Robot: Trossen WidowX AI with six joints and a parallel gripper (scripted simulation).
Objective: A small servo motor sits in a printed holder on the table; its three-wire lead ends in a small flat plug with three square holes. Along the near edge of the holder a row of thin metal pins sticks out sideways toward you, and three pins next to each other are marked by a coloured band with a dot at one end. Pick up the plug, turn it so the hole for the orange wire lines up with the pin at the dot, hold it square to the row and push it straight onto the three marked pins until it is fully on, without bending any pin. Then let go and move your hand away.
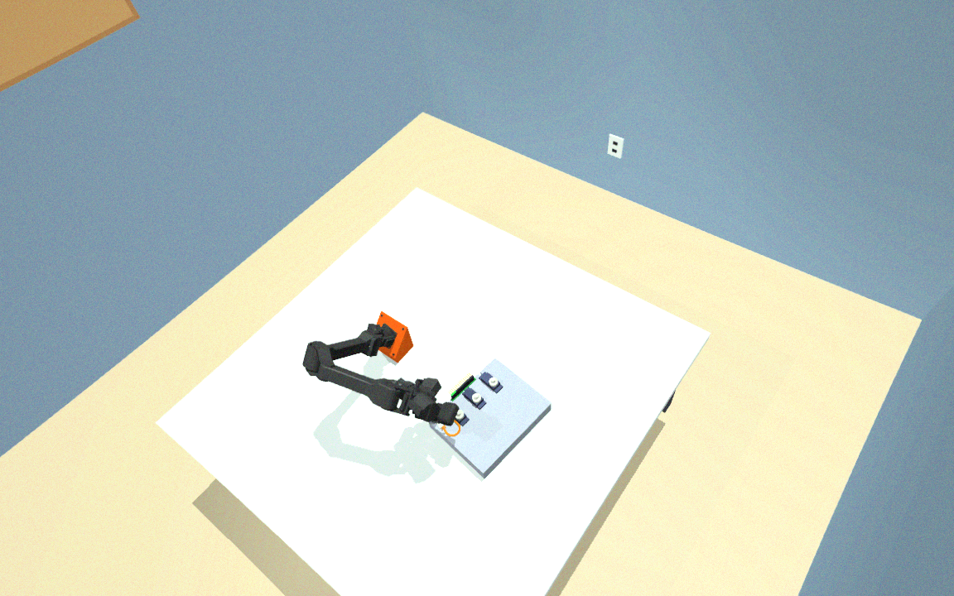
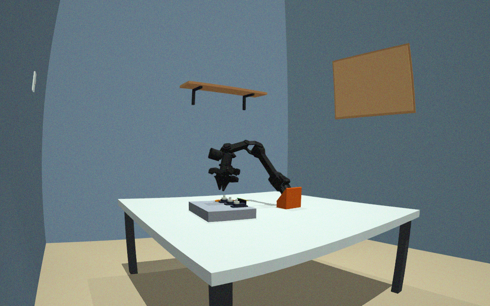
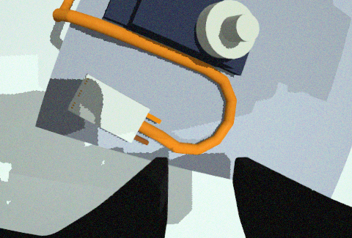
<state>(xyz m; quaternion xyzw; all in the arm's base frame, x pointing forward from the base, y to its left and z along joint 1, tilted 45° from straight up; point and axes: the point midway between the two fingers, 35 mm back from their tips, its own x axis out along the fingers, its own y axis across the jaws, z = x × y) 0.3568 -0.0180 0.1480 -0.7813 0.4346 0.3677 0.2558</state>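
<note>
My gripper tip is 100 mm to the right of the green band, 50 mm past it and 30 mm above it. The rest, counted from my gripper tip: grey printed holder (130 mm to the left, 110 mm ahead, 80 mm below).
</note>
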